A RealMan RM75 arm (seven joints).
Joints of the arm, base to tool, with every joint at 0 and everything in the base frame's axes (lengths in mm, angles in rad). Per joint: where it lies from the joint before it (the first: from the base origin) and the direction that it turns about. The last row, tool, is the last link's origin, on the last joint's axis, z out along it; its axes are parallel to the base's.
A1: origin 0 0 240.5 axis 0 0 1
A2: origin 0 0 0 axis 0 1 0
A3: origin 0 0 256 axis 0 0 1
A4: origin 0 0 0 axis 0 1 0
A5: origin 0 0 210 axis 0 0 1
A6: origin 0 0 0 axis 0 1 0
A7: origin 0 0 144 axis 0 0 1
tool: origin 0 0 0
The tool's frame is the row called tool.
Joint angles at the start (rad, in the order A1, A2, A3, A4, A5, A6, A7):
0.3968, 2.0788, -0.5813, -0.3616, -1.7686, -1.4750, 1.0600
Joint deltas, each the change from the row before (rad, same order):
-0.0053, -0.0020, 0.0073, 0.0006, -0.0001, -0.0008, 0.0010
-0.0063, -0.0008, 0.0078, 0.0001, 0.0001, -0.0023, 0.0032
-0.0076, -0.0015, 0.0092, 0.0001, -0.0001, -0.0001, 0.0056
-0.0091, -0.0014, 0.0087, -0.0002, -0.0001, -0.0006, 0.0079
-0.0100, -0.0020, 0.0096, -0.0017, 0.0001, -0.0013, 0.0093
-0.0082, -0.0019, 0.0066, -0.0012, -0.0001, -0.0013, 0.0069
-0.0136, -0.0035, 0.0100, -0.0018, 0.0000, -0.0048, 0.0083
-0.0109, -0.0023, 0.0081, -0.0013, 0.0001, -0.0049, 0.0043
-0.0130, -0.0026, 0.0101, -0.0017, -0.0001, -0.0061, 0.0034
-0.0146, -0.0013, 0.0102, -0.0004, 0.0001, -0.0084, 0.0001
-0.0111, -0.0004, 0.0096, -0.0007, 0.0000, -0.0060, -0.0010
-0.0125, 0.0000, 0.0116, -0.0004, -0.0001, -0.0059, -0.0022
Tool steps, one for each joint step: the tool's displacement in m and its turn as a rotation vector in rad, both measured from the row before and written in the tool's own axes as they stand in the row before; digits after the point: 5 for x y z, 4 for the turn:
0.00065, -0.00099, -0.00282, 0.0095, -0.0028, 0.0047
0.00086, -0.00051, -0.00284, 0.0088, -0.0043, 0.0080
0.00115, -0.00110, -0.00359, 0.0130, -0.0034, 0.0109
0.00151, -0.00095, -0.00404, 0.0133, -0.0030, 0.0138
0.00122, -0.00136, -0.00467, 0.0148, -0.0037, 0.0139
0.00106, -0.00103, -0.00382, 0.0110, -0.0021, 0.0104
0.00158, -0.00137, -0.00639, 0.0154, -0.0041, 0.0138
0.00126, -0.00083, -0.00500, 0.0112, -0.0041, 0.0091
0.00145, -0.00096, -0.00599, 0.0133, -0.0052, 0.0090
0.00214, -0.00009, -0.00614, 0.0118, -0.0066, 0.0088
0.00152, -0.00017, -0.00468, 0.0105, -0.0062, 0.0058
0.00184, -0.00019, -0.00522, 0.0129, -0.0072, 0.0061

